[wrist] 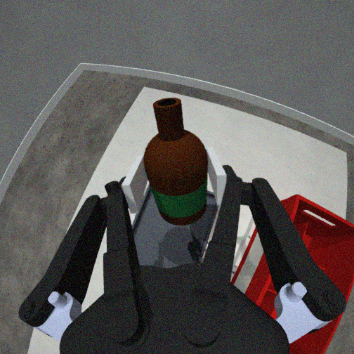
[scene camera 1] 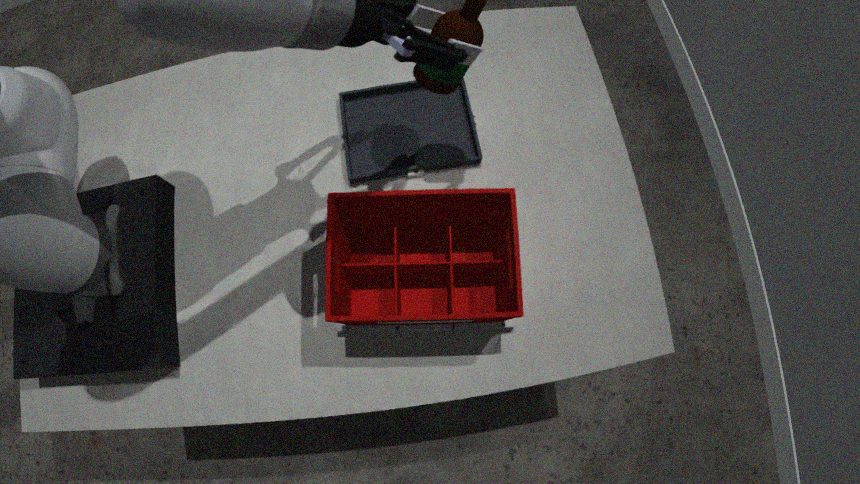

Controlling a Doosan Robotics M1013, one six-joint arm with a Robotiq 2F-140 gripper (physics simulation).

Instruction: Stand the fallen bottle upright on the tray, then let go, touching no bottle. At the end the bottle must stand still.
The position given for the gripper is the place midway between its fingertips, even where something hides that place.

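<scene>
Gripper (scene camera 1: 458, 38) visible in scene camera 1; the wrist view shows the gripper (wrist: 175, 162) as well. A brown bottle (wrist: 175, 161) is visible in the wrist view.
</scene>
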